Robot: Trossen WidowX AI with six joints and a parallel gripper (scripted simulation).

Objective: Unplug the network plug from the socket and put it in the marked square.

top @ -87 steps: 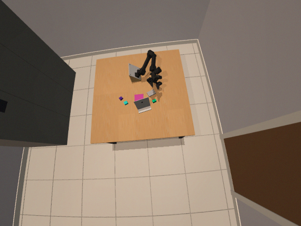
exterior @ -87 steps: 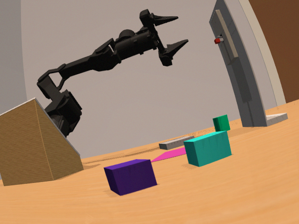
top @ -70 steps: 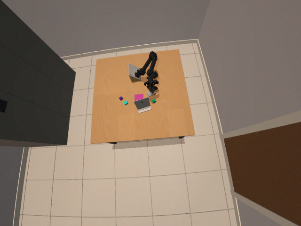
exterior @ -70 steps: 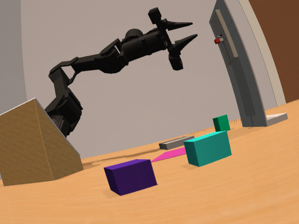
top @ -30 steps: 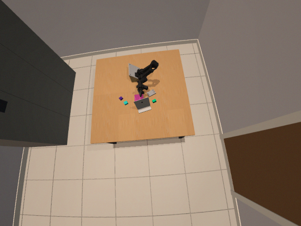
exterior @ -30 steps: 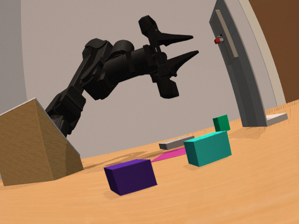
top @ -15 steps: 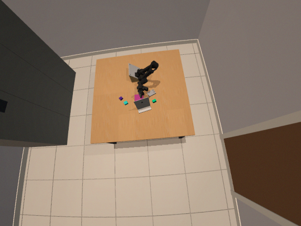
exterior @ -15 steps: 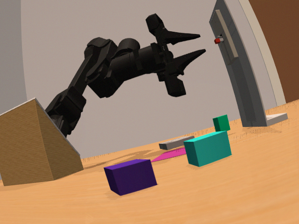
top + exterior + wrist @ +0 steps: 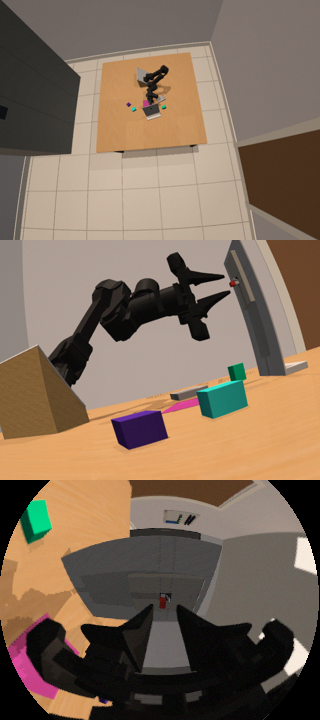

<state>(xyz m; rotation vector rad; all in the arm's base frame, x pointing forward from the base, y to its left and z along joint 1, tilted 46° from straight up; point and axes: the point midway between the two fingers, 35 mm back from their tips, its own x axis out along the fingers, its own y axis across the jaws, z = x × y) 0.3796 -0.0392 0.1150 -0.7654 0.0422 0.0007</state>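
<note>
Right now the grey network plug is 20 mm ahead of my gripper tip. Also, from my gripper tip: green block: 180 mm below, 150 mm to the left, 40 mm behind; magenta marked square: 200 mm below, 110 mm behind, 50 mm to the right; grey upright panel: 70 mm below, 40 mm ahead, 10 mm to the left.
</note>
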